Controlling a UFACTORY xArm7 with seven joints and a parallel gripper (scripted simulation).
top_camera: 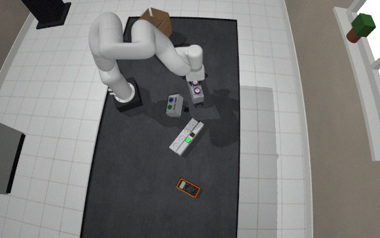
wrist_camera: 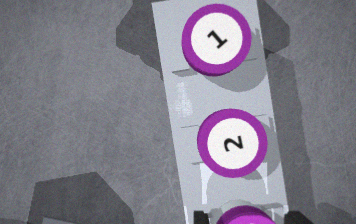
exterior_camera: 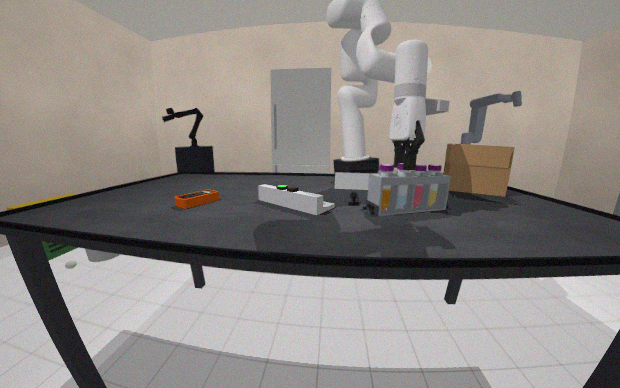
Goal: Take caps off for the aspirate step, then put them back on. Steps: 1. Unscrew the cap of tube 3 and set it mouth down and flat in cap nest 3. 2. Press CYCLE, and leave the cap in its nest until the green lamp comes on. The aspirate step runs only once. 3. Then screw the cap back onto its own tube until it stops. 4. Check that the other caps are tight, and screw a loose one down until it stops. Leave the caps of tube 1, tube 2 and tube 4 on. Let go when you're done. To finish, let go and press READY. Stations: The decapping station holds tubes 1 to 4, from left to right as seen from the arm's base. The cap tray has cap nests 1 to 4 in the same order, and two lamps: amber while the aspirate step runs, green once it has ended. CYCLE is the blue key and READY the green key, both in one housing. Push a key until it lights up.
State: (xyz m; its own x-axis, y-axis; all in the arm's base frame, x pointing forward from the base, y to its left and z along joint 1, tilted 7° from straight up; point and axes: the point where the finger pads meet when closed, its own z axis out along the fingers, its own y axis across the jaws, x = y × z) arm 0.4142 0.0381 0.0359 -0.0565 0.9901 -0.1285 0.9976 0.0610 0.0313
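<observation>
My gripper is now 1 cm above the purple cap. Round my hand: blue cycle key (14 cm behind, 8 cm to the right, 6 cm below); then green ready key (15 cm behind, 12 cm to the right, 6 cm below); then key housing (13 cm behind, 10 cm to the right, 8 cm below).
</observation>
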